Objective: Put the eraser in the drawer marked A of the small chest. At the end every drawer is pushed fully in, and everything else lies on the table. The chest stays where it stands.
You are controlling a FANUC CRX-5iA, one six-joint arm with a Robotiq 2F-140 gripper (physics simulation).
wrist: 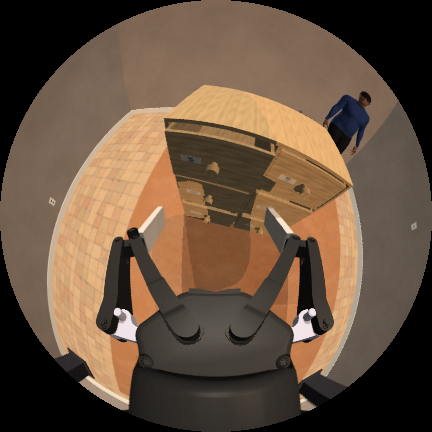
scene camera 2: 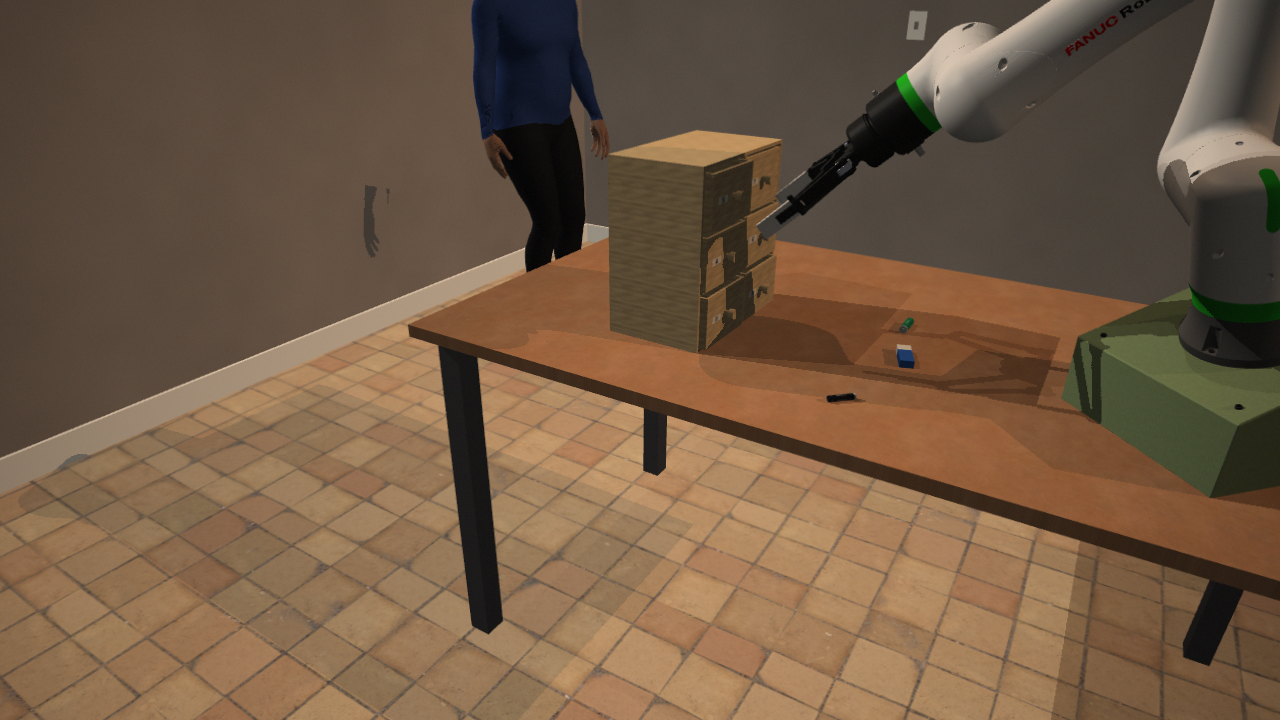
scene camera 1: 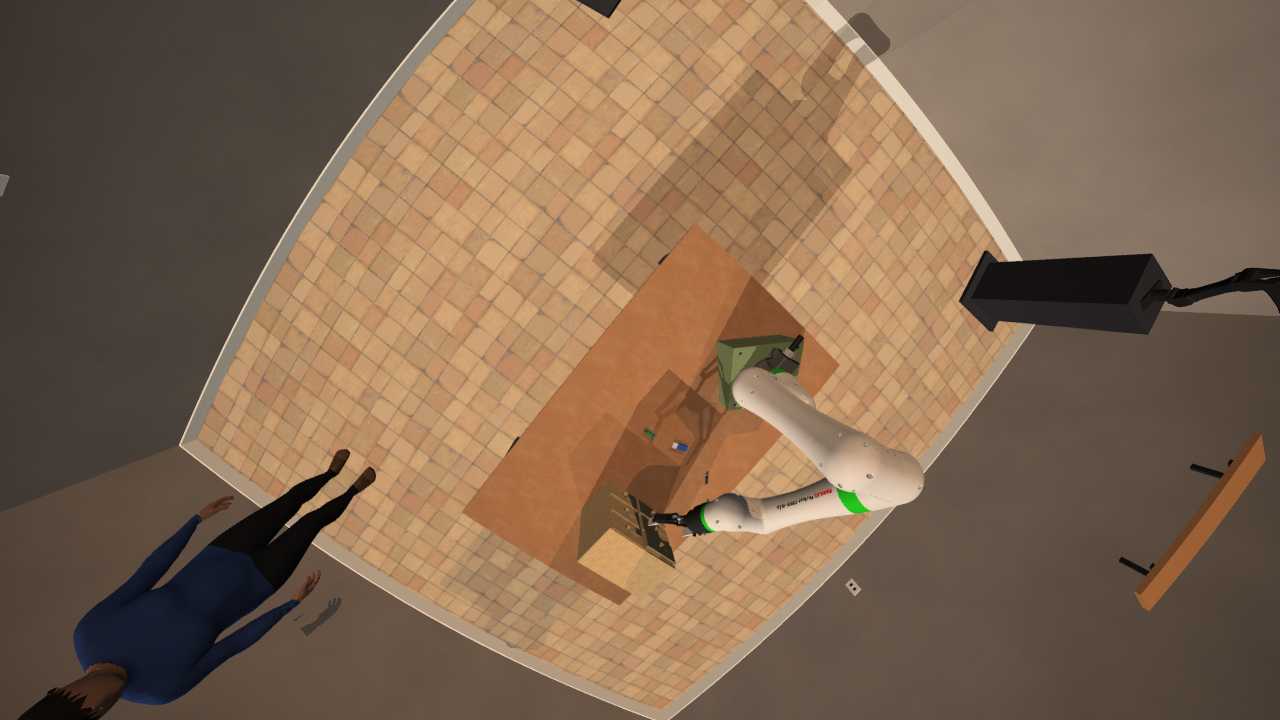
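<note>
The eraser, a blue and white block, lies on the table in front of the chest. The small wooden chest has two columns of drawers with round knobs. In the wrist view, its top left drawer stands slightly out, with a narrow gap over its front; the top right drawer also shows dark gaps at its edges. The drawer labels are too small to read, so I cannot tell which is A. My gripper is open and empty, tilted down before the drawer fronts, above the table.
A green object and a black object lie on the table near the eraser. The arm's green base stands at the table's other end. A person stands beyond the chest.
</note>
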